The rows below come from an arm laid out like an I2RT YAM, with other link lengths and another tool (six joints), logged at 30 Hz.
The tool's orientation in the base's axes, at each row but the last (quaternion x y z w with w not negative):
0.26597 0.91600 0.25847 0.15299
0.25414 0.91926 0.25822 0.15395
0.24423 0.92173 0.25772 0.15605
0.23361 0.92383 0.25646 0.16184
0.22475 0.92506 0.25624 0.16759
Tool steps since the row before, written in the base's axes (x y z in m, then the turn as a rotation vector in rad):
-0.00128 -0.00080 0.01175 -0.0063 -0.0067 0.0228
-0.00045 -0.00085 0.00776 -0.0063 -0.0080 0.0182
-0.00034 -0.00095 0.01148 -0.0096 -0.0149 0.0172
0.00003 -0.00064 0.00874 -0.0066 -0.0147 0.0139
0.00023 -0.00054 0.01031 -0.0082 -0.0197 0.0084
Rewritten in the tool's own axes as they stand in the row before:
-0.00109 0.00542 -0.01048 -0.0019 0.0052 -0.0239
-0.00127 0.00349 -0.00688 -0.0019 0.0017 -0.0207
-0.00208 0.00549 -0.00992 -0.0027 -0.0052 -0.0240
-0.00192 0.00433 -0.00737 -0.0045 -0.0058 -0.0200
-0.00247 0.00533 -0.00849 -0.0046 -0.0132 -0.0182

